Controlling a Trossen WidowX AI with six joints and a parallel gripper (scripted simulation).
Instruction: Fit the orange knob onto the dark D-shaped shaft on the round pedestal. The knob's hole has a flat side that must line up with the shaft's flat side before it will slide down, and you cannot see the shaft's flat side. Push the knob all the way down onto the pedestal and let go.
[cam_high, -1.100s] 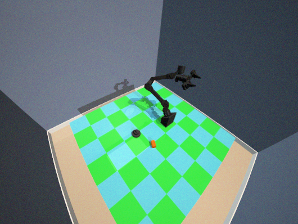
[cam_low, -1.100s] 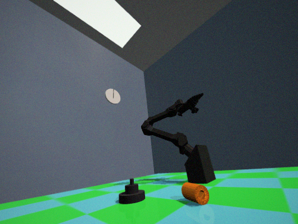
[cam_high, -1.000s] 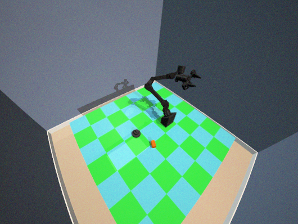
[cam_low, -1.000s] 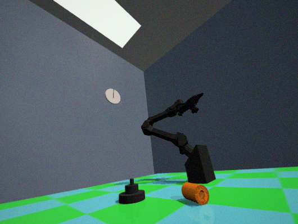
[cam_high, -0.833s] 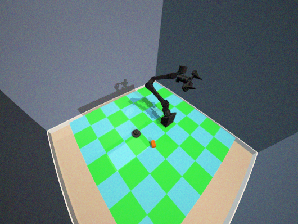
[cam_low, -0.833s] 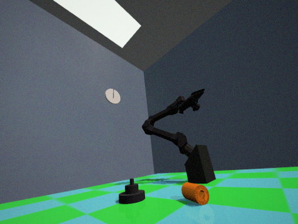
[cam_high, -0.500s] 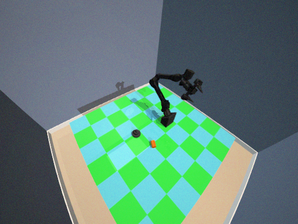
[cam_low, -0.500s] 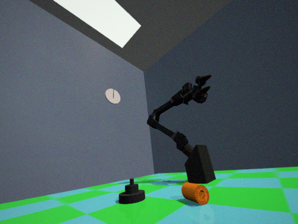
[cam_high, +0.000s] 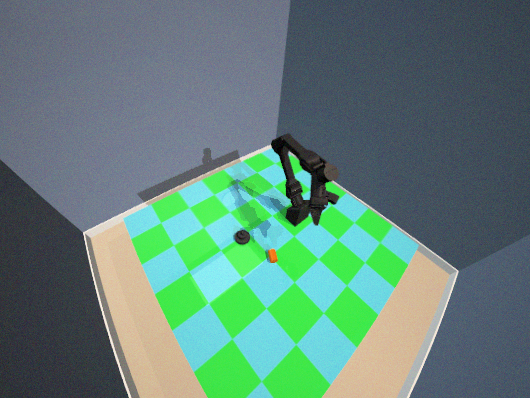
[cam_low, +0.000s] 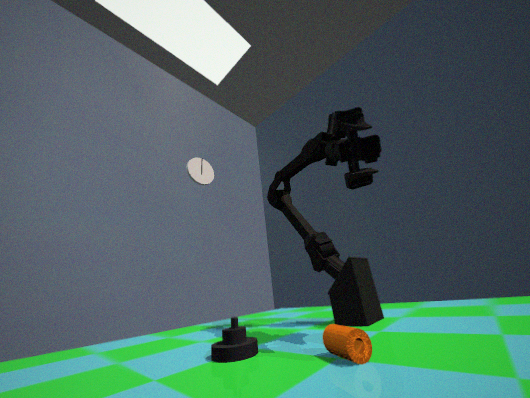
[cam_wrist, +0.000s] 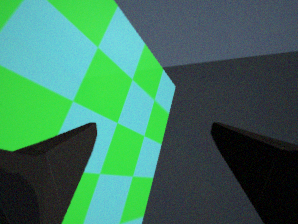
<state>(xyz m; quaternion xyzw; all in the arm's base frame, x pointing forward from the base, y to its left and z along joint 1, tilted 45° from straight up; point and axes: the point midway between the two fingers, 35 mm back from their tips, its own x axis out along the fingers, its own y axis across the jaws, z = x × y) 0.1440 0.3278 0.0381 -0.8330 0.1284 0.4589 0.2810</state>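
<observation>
The orange knob is 32 cm below my gripper tip, 10 cm to the right of it and 10 cm ahead of it. Round my gripper tip: pedestal (31 cm below, 28 cm to the right, 17 cm ahead).
</observation>
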